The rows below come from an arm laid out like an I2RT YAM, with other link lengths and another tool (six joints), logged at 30 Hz.
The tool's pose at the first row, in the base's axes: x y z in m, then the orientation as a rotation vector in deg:
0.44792, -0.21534, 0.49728, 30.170, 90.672, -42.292
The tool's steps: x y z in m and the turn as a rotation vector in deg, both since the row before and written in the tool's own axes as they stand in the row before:
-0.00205, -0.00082, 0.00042, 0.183, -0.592, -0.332
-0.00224, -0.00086, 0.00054, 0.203, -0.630, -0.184
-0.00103, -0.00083, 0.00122, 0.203, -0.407, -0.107
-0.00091, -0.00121, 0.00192, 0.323, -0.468, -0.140
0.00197, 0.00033, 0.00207, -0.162, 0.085, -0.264
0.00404, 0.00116, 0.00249, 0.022, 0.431, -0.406
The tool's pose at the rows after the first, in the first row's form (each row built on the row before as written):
0.44793, -0.21605, 0.49941, 29.790, 90.190, -42.787
0.44802, -0.21683, 0.50174, 29.519, 89.611, -43.190
0.44842, -0.21818, 0.50287, 29.406, 89.210, -43.499
0.44901, -0.22030, 0.50394, 29.328, 88.727, -43.939
0.45041, -0.22180, 0.50193, 29.052, 88.951, -43.997
0.45241, -0.22328, 0.49773, 28.962, 89.488, -44.261

